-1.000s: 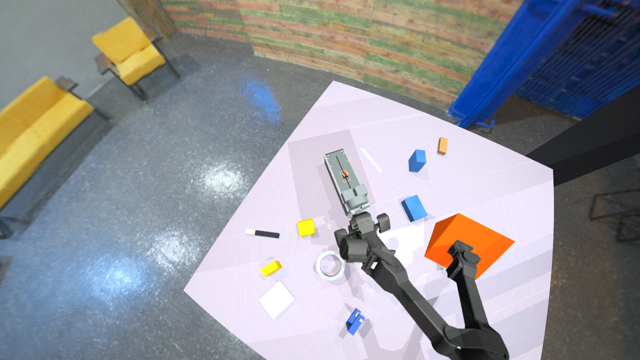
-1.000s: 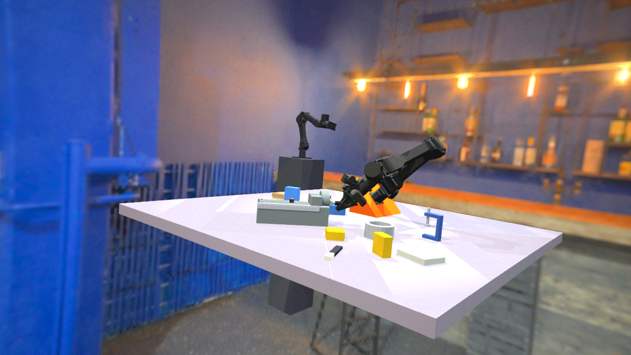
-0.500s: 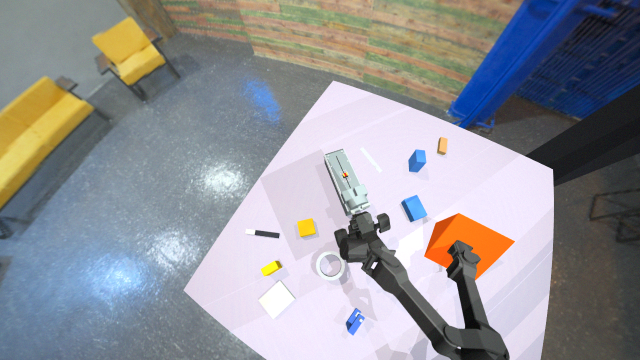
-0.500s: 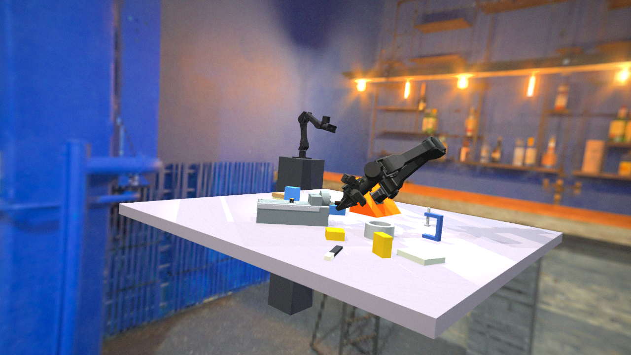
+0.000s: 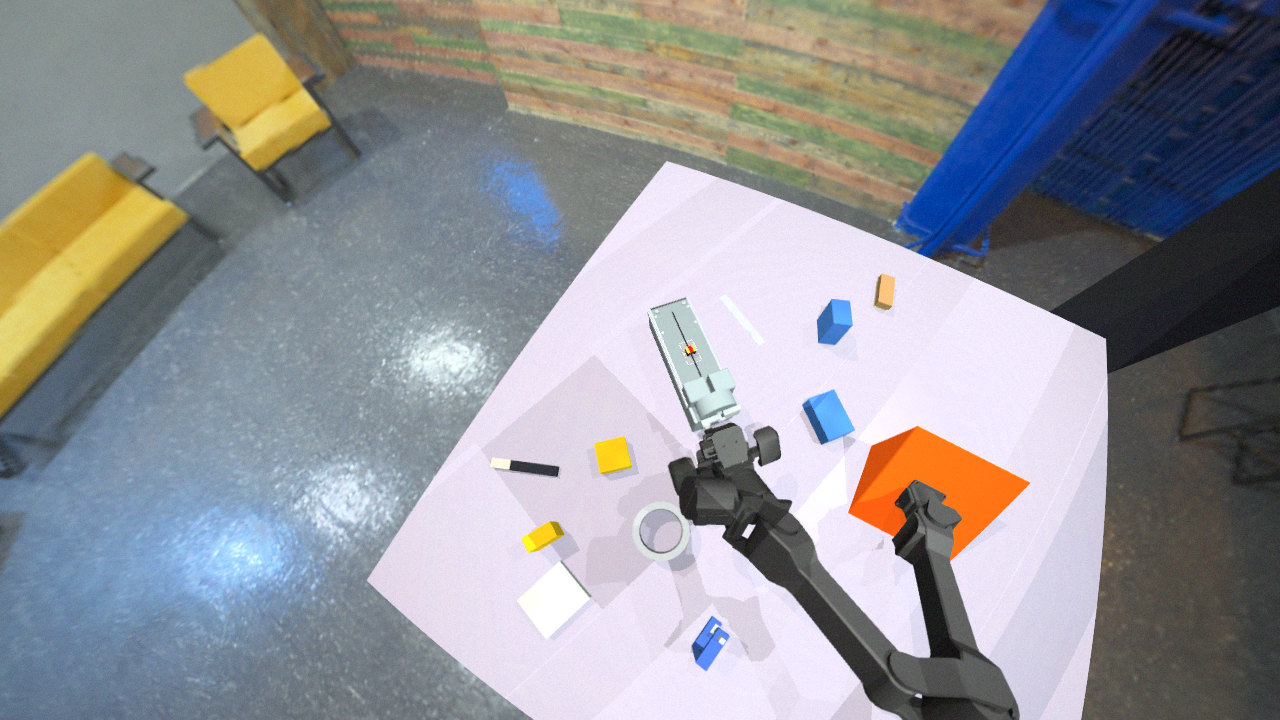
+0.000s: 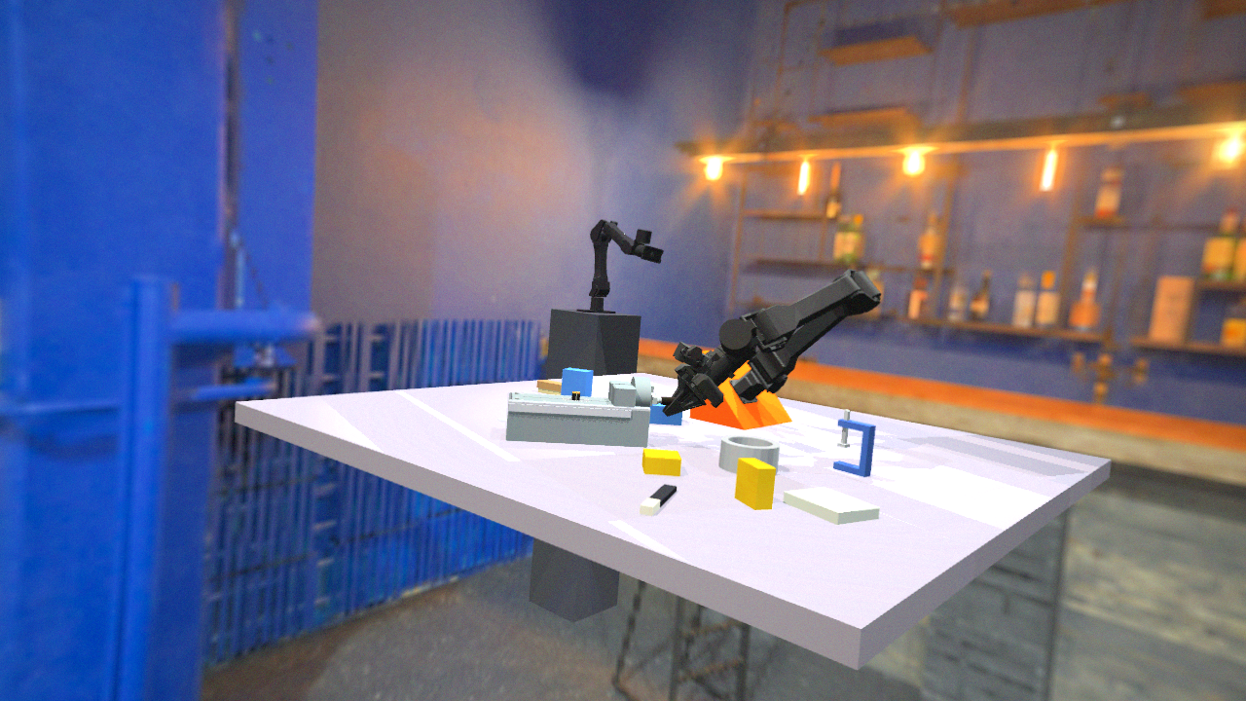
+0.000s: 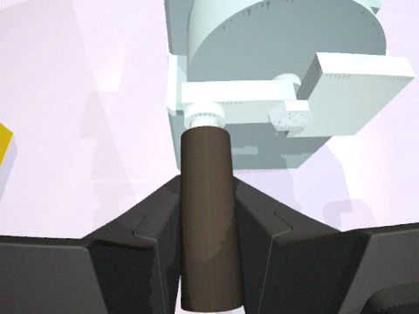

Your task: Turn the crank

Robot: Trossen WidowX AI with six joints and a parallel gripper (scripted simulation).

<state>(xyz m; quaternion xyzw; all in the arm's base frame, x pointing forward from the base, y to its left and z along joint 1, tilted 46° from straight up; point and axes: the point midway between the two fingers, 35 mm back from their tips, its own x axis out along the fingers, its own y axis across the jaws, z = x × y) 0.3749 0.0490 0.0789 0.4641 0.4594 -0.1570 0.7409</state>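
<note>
The brown crank handle lies 10 mm behind my gripper tip, 10 mm to the left of it and 20 mm above it. From my gripper tip the other things lie so: metal strip (50 mm ahead, 300 mm to the right, 60 mm below); then blue clamp (160 mm behind, 310 mm to the left, 10 mm below); then red pointer (110 mm ahead, 130 mm to the right, 20 mm above).
</note>
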